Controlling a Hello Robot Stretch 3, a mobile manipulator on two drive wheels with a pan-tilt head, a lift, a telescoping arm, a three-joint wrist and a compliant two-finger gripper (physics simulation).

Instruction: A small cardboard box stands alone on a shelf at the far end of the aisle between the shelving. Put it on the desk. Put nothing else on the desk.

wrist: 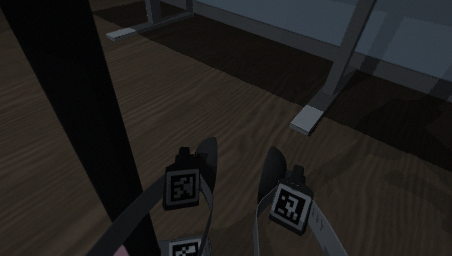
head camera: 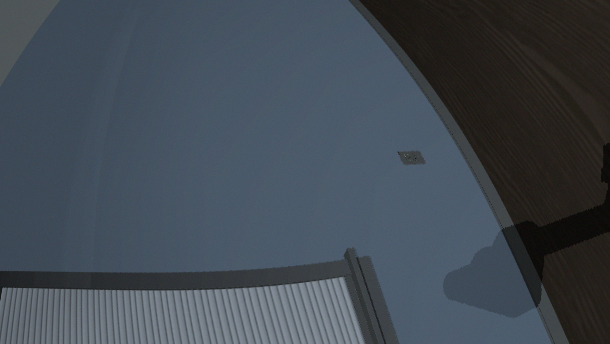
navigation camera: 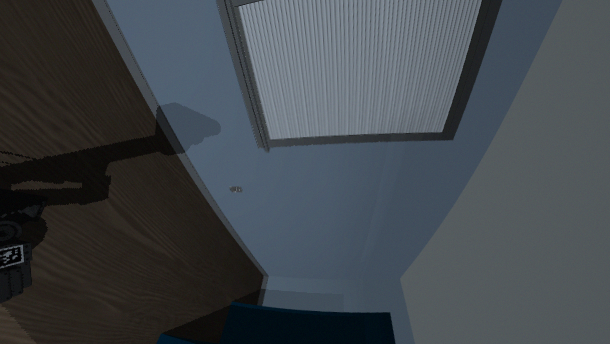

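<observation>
My gripper is open in the wrist view, with its two dark fingertips apart over the wooden floor and no object between them. Of the desk, two grey legs with pale feet show in the wrist view: the nearer leg stands ahead to the right of the fingers, the other at the top left. The desk top does not show. The small cardboard box and its shelf do not show in these views.
A window blind hangs on the blue wall, near an outlet. Dark blue panels stand at the bottom of the navigation view. A dark post crosses the wrist view's left. The robot's shadow falls on floor and wall.
</observation>
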